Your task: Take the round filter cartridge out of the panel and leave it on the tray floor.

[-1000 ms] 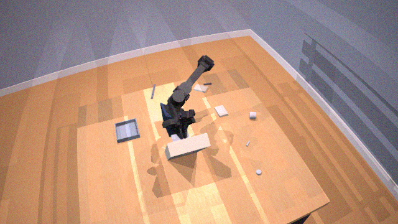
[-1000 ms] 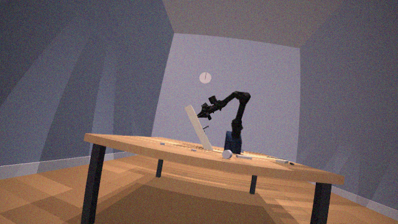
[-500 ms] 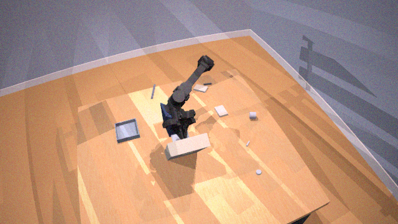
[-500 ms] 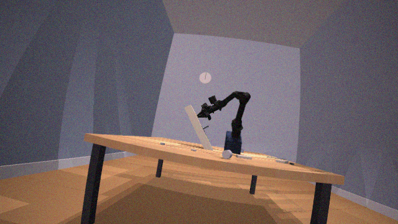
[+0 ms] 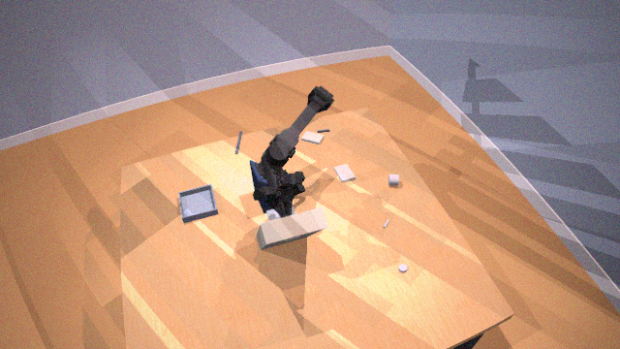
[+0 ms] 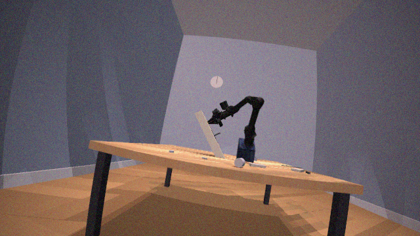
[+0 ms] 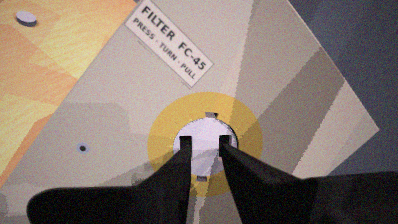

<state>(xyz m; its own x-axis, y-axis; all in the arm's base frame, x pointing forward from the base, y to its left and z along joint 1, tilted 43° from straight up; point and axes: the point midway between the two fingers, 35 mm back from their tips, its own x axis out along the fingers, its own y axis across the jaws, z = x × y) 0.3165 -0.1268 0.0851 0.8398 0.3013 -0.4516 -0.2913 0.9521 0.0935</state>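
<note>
Now: gripper tip 2 cm short of the filter cartridge and 1 cm above it. The rest, counted from my gripper tip: grey service panel (3 cm behind, 8 cm below); then small stick (2 cm behind, 39 cm to the left, 26 cm below); then blue-rimmed tray (44 cm behind, 24 cm to the right, 25 cm below).
</note>
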